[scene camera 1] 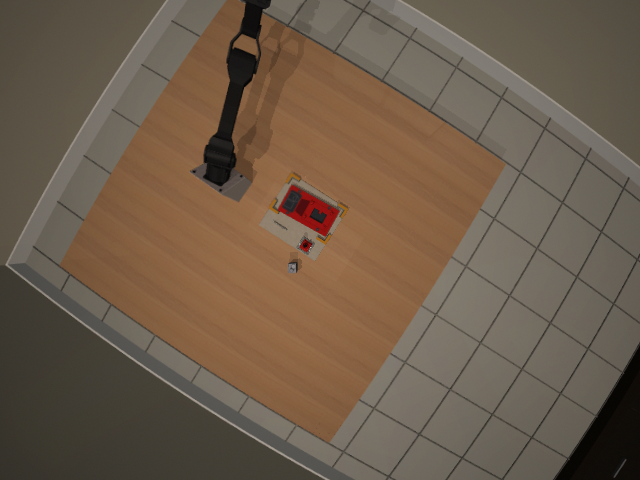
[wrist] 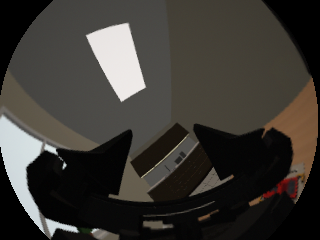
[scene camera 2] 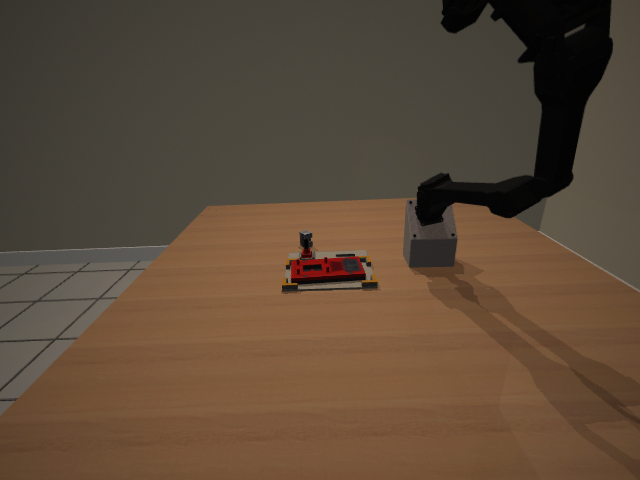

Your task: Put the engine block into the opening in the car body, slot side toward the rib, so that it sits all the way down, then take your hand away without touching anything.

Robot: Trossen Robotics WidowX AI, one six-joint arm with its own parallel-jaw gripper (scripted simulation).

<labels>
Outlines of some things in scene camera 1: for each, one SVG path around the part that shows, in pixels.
A red car body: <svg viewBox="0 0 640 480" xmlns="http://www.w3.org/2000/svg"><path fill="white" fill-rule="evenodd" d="M291 185L278 211L326 237L339 210Z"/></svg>
</labels>
